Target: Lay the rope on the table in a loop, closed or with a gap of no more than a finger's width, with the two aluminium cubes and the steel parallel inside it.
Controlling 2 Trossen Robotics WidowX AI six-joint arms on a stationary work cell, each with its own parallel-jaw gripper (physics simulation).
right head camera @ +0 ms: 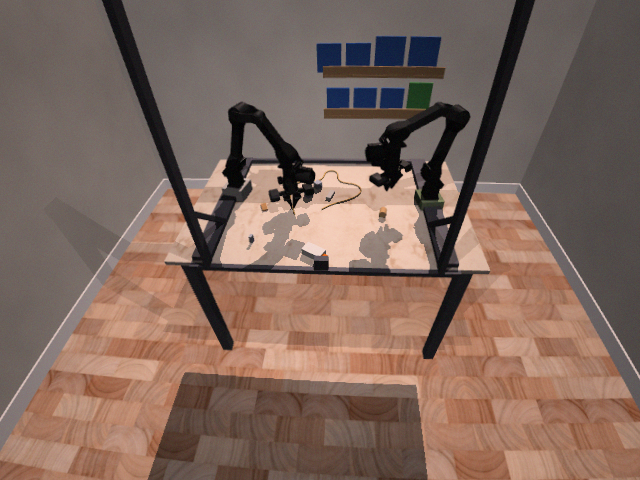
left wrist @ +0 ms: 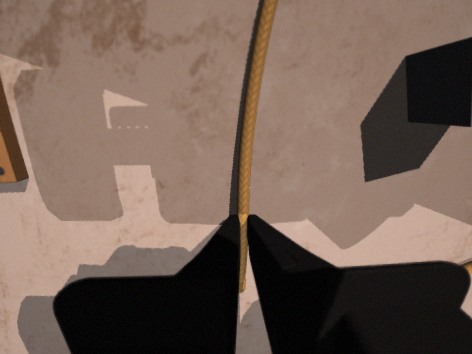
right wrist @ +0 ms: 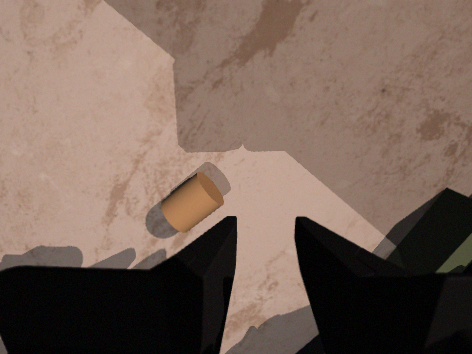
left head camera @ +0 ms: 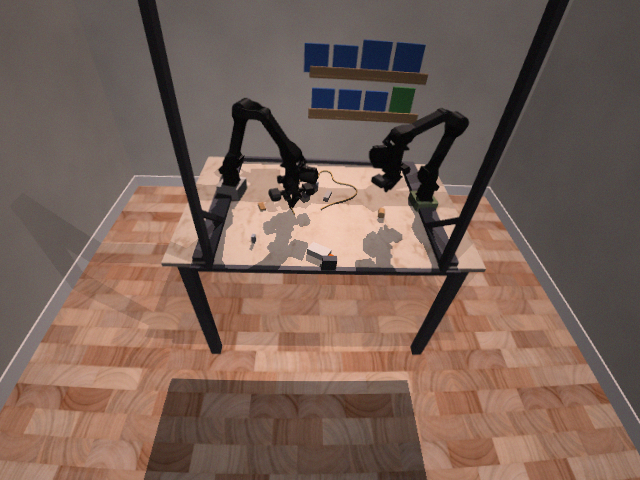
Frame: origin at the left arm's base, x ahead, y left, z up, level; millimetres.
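Seen in the pictures: left gripper, fingertip midpoint: [right head camera: 292, 208] [left wrist: 242, 222] [left head camera: 291, 207]; right gripper, fingertip midpoint: [right head camera: 388, 189] [right wrist: 265, 226] [left head camera: 387, 190]; left arm's base at its link origin: [right head camera: 236, 183] [left head camera: 231, 181]; right arm's base at its link origin: [right head camera: 429, 195] [left head camera: 424, 197].
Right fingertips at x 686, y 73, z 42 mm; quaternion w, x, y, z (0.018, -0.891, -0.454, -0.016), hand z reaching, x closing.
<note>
Pixels of each thing's top centre, then the offset from my right fingertips to it. "spot": a spot on its surface instead.
- steel parallel at its top centre: [right head camera: 330, 193] [left head camera: 327, 193] 261 mm back, 22 mm left, 87 mm down
- aluminium cube at its top centre: [right head camera: 317, 182] 338 mm back, 72 mm left, 69 mm down
- dark cube at a spot on its surface: [left wrist: 440, 82] spot: 368 mm back, 15 mm right, 81 mm down
- orange block at its top centre: [left head camera: 262, 205] [right head camera: 264, 206] 519 mm back, 141 mm right, 91 mm down
- orange cylinder at its top centre: [right wrist: 189, 210] [right head camera: 383, 209] [left head camera: 382, 210] 8 mm back, 49 mm right, 69 mm down
- small metal piece at its top centre: [left head camera: 253, 235] [right head camera: 250, 235] 475 mm back, 353 mm right, 66 mm down
- white box at its top centre: [left head camera: 321, 250] [right head camera: 315, 250] 207 mm back, 354 mm right, 71 mm down
- black box at its top centre: [right head camera: 321, 257] [left head camera: 330, 257] 167 mm back, 410 mm right, 41 mm down
The tan rope [left head camera: 355, 191] [right head camera: 360, 190] [left wrist: 253, 95] curves around the back and right of the steel parallel [left head camera: 327, 196] [right head camera: 329, 195]. Its free end lies right of my left gripper [left head camera: 292, 205] [right head camera: 292, 207] [left wrist: 243, 218], apart from the held end. My left gripper is shut on the rope near its other end, low over the table. One aluminium cube [right head camera: 317, 183] shows behind the left gripper; a dark cube [left wrist: 440, 82] shows at upper right in the left wrist view. The left arm hides part of this area. My right gripper [left head camera: 389, 188] [right head camera: 388, 186] [right wrist: 265, 226] is partly open, empty, above the table.
An orange block [left head camera: 262, 206] [right head camera: 264, 206] [left wrist: 11, 150] lies left of the left gripper. An orange cylinder [left head camera: 381, 212] [right head camera: 382, 211] [right wrist: 192, 202] lies near the right gripper. A small metal piece [left head camera: 253, 238] [right head camera: 251, 238], white box [left head camera: 318, 250] [right head camera: 313, 250] and black box [left head camera: 329, 262] [right head camera: 321, 262] are nearer the front.
</note>
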